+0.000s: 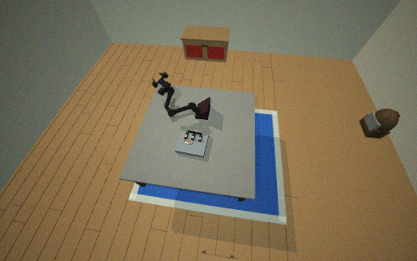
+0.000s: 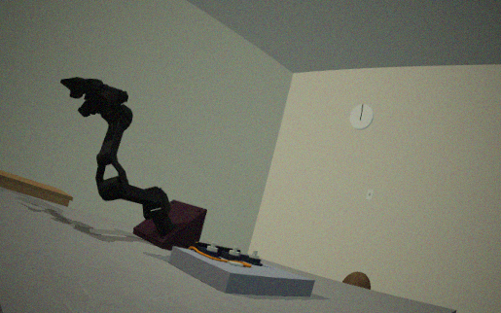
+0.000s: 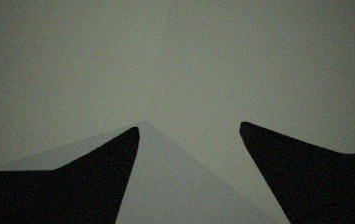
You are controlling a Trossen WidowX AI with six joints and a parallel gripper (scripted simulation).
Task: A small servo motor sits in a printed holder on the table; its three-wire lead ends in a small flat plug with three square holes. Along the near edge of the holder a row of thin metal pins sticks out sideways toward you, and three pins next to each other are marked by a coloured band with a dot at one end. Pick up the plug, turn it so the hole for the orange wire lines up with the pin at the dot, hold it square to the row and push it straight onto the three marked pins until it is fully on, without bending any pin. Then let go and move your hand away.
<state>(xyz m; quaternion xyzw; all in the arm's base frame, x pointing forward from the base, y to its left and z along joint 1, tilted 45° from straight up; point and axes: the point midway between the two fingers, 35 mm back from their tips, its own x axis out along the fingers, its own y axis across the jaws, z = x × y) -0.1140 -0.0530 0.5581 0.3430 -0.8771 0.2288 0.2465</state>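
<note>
My gripper tip is 570 mm short of the grey printed holder, 450 mm to the right of it and 400 mm above it. Also, from my gripper tip: green band: 420 mm ahead, 470 mm to the left, 350 mm below.
</note>
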